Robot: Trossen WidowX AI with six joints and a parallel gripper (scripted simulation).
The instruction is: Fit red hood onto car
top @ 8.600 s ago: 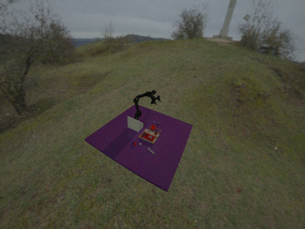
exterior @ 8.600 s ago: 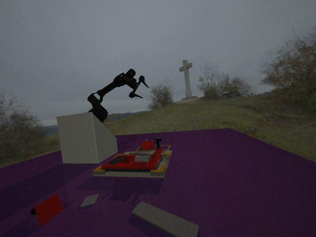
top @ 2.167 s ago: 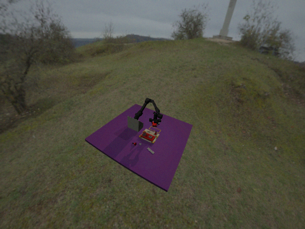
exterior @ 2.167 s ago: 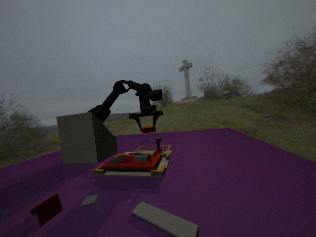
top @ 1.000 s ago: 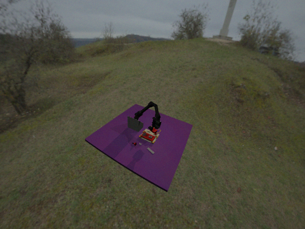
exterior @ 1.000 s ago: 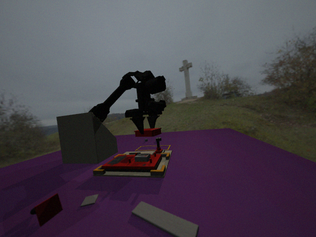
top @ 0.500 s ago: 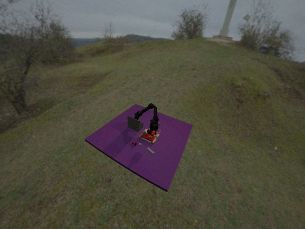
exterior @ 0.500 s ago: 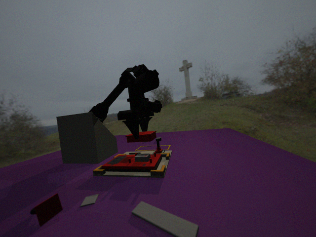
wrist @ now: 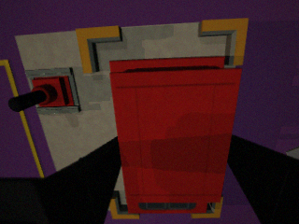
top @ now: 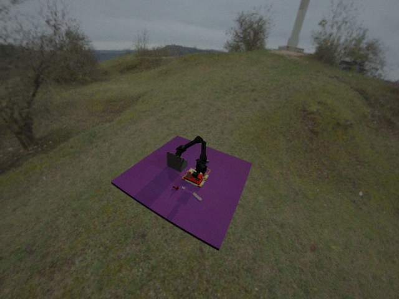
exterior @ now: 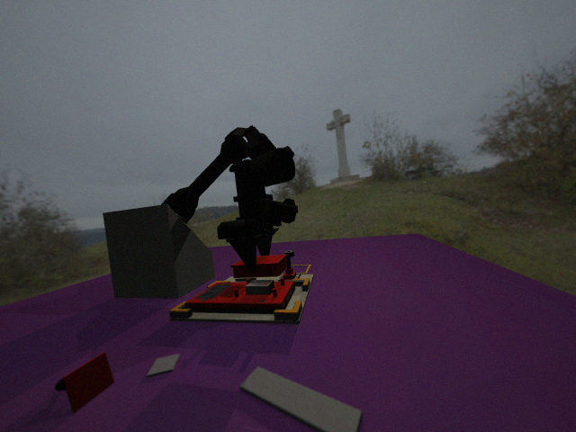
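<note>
Now: gripper tip 50 mm above the grey engine block and 10 mm past it. Round my gripper tip: red hood: right at my gripper tip.
</note>
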